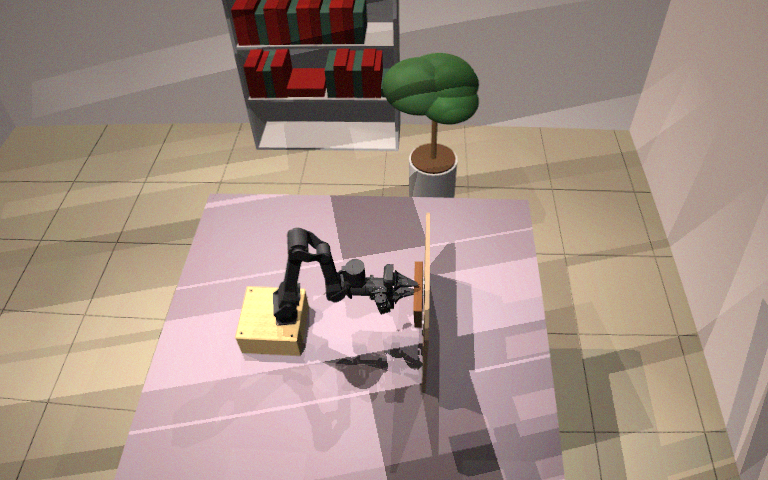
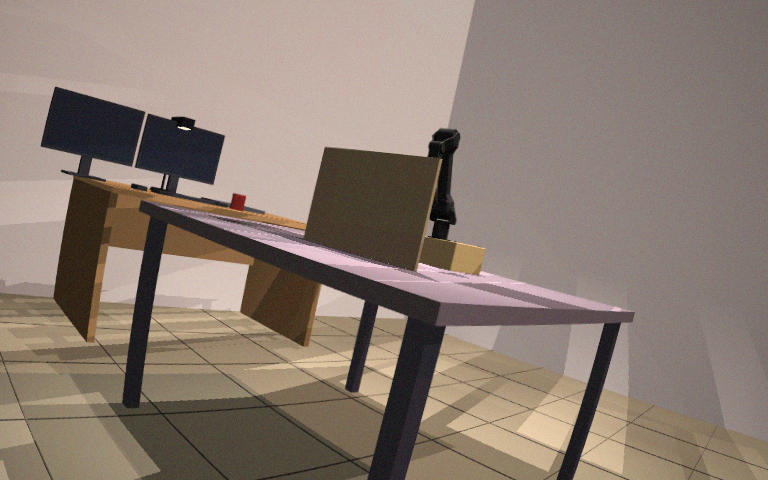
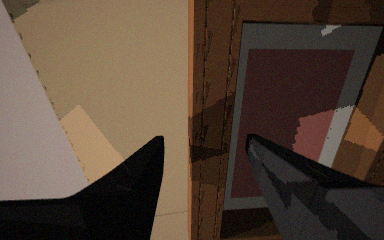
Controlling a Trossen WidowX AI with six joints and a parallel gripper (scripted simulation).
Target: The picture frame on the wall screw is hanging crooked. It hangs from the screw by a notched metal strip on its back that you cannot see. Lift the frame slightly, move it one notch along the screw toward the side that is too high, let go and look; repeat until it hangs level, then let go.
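My gripper tip is 50 mm above the picture frame, 10 mm to the right of it and 10 mm short of it. From my gripper tip the other things lie so: wooden wall board: 60 mm below, 20 mm ahead, 10 mm to the right.
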